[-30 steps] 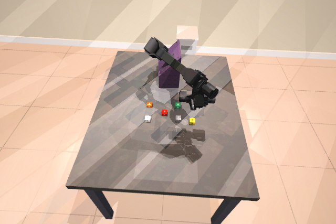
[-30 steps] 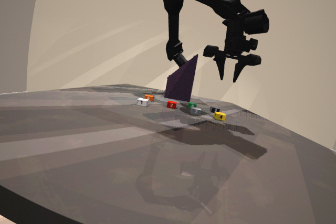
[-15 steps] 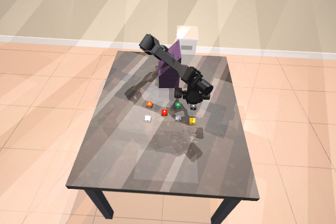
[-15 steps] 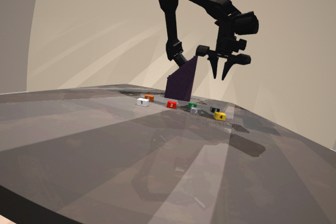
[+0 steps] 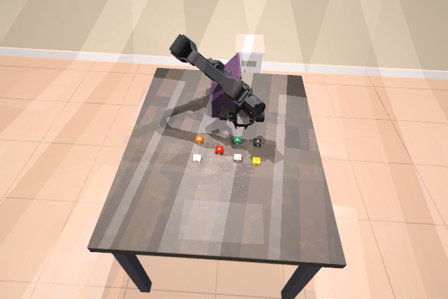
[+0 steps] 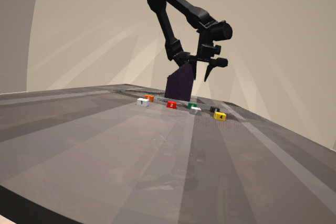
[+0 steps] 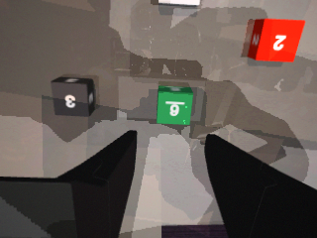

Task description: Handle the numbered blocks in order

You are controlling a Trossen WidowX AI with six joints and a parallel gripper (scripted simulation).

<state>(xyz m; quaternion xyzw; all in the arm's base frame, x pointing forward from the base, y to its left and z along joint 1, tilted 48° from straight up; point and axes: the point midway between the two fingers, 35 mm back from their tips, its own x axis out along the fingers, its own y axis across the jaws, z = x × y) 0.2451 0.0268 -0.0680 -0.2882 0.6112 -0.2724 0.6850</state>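
My gripper tip is 20 mm past the green block, 10 mm to the left of it and 100 mm above it. From my gripper tip the other things lie so: red block marked 2 (40 mm ahead, 90 mm to the right, 100 mm below); then grey block marked 7 (90 mm ahead, 10 mm to the right, 100 mm below); then black block (10 mm behind, 90 mm to the left, 100 mm below).
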